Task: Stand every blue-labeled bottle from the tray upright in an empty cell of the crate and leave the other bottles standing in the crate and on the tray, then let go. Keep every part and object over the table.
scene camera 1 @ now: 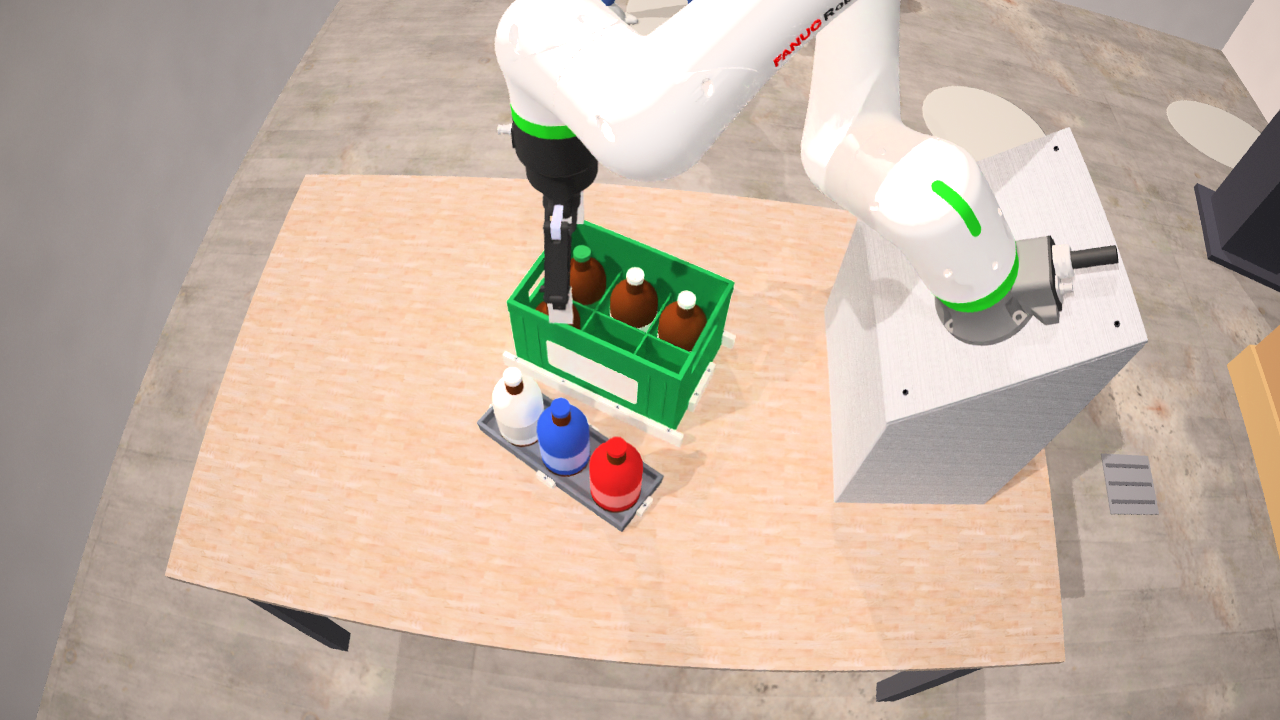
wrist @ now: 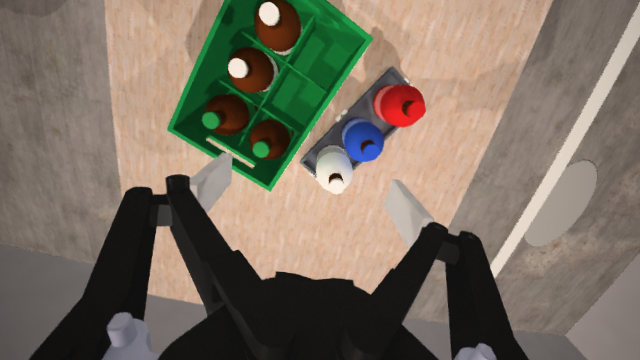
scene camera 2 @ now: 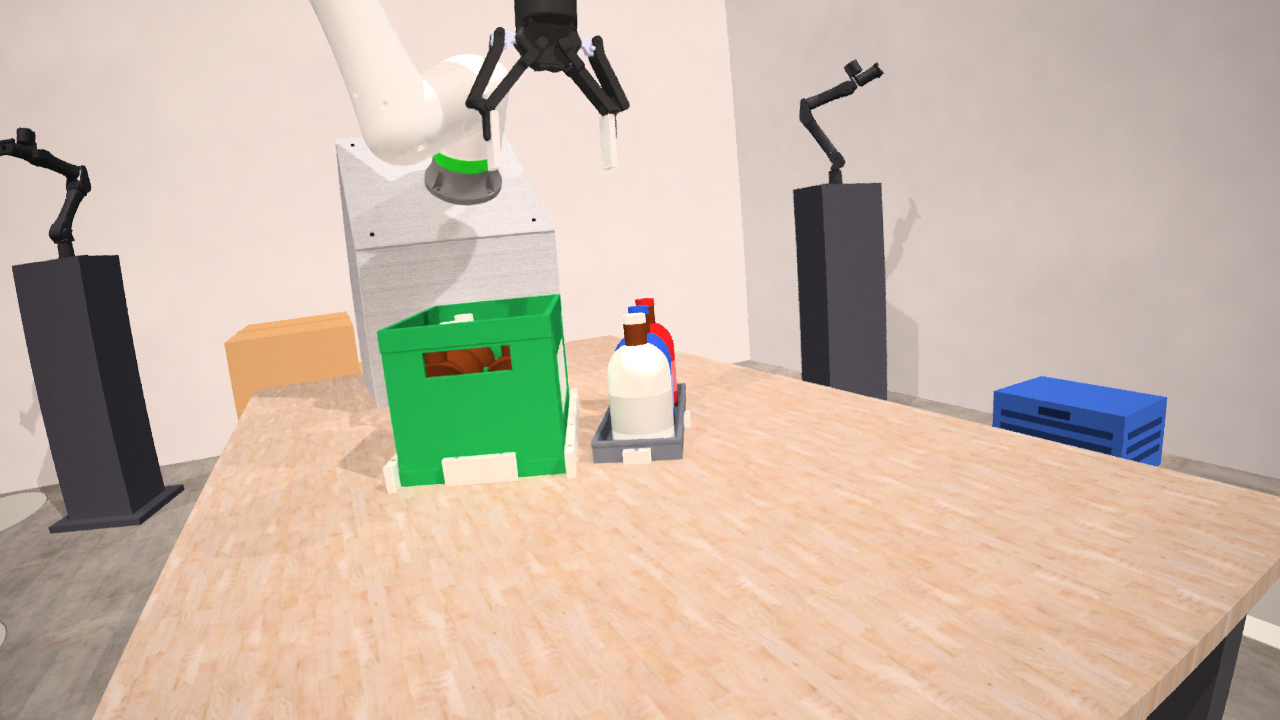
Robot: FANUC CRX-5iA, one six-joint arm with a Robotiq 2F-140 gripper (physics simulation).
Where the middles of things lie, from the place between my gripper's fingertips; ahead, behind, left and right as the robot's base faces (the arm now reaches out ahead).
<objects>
My hand is 60 mm short of the white bottle (scene camera 2: 639,383), 70 mm to the right of it and 260 mm above it. The rest, counted from my hand: blue-labeled bottle (scene camera 1: 563,431) 20 mm behind, 90 mm to the left, 260 mm below; red bottle (scene camera 1: 616,467) 110 mm behind, 120 mm to the left, 260 mm below.
</objects>
